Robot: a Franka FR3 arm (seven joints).
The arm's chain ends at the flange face. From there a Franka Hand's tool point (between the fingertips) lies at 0.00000 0.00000 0.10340 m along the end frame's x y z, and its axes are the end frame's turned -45 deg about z.
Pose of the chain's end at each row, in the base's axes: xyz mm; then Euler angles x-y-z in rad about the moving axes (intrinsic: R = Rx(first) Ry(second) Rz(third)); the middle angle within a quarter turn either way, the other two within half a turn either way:
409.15 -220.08 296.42 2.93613 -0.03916 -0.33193
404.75 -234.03 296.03 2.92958 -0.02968 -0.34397
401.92 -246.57 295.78 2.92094 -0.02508 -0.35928
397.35 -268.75 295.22 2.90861 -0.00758 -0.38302
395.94 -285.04 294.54 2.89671 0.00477 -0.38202
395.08 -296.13 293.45 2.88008 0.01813 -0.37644
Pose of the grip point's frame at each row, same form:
405.10 -241.16 195.27 2.93613 -0.03916 -1.11733
401.68 -255.78 194.99 2.92958 -0.02968 -1.12937
399.33 -269.19 194.92 2.92094 -0.02508 -1.14468
396.57 -292.62 194.62 2.90861 -0.00758 -1.16842
396.43 -310.11 194.23 2.89671 0.00477 -1.16742
396.95 -322.86 193.58 2.88008 0.01813 -1.16184

